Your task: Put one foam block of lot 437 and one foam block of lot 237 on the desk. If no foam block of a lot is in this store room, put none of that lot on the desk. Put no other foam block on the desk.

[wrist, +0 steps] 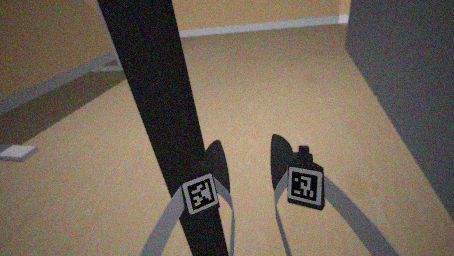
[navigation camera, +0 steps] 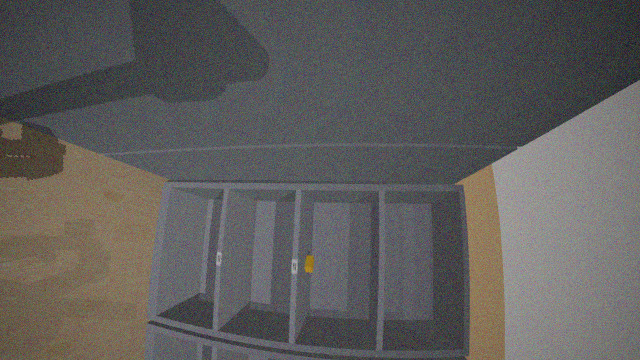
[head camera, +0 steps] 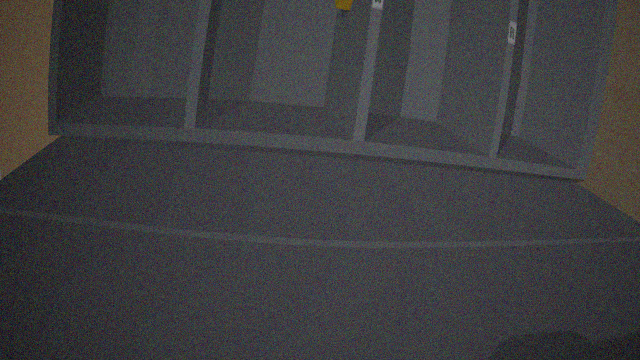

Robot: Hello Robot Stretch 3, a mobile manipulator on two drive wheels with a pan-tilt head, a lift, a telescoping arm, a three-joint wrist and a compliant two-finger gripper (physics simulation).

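Frame: origin at the robot's base, x ahead, y left, z up, level; metres.
Seen in the pictures: gripper, fingertip midpoint: [wrist: 247, 155].
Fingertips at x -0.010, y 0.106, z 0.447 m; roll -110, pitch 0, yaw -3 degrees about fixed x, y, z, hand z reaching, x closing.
A point is followed by its place in that frame.
A yellow foam block [head camera: 344, 4] {x -0.502, y -1.372, z 1.013 m} [navigation camera: 309, 264] {x -0.527, y -1.332, z 1.019 m} is in one compartment of a grey shelf unit [head camera: 280, 142] {x -0.033, y -1.263, z 1.180 m} [navigation camera: 298, 250] {x -0.374, y -1.162, z 0.990 m}, close to an upright divider; no lot number on it can be read. Small white labels show on two dividers: one label [head camera: 512, 32] {x -0.457, y -1.133, z 0.516 m} [navigation camera: 218, 258] {x -0.455, y -1.133, z 0.514 m} and another label [head camera: 377, 3] {x -0.435, y -1.140, z 0.974 m} [navigation camera: 294, 266] {x -0.455, y -1.134, z 0.974 m} beside the block; their numbers are too blurred to read. My gripper [wrist: 247, 155] {x -0.010, y 0.106, z 0.447 m} is open and empty above the wooden floor in the wrist view. The desk cannot be made out in these frames.
A large grey panel [wrist: 405, 90] {x 0.610, y 0.712, z 0.156 m} stands at the right of the wrist view. A black bar [wrist: 150, 75] runs down beside the left finger. A small white flat piece [wrist: 18, 152] lies at the left. A pale wall [navigation camera: 575, 225] {x -0.213, y -1.044, z 2.437 m} is at the right of the navigation view.
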